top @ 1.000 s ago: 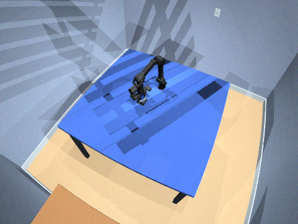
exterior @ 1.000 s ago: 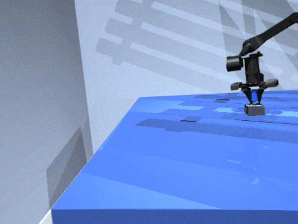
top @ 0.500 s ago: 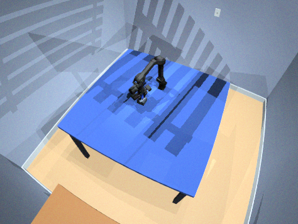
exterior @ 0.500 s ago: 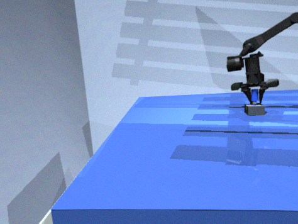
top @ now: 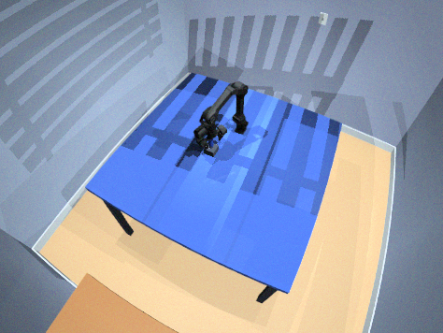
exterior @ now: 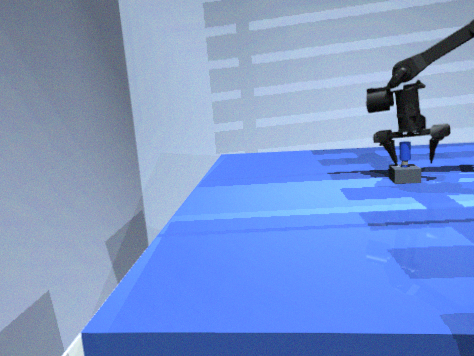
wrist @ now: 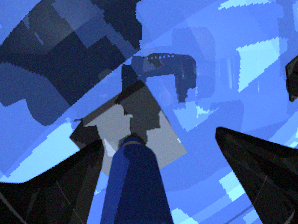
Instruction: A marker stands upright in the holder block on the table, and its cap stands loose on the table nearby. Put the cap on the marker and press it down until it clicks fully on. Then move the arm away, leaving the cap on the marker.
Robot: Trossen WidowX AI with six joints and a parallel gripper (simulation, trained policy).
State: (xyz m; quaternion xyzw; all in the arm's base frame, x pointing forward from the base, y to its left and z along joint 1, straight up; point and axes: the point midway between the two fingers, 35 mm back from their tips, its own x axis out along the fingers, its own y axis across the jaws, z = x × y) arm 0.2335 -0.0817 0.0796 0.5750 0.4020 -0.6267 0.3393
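Right now my gripper tip is 40 mm below the blue cap, 20 mm short of it and 10 mm to the left of it. From my gripper tip the other things lie so: dark holder block (30 mm below, 20 mm ahead).
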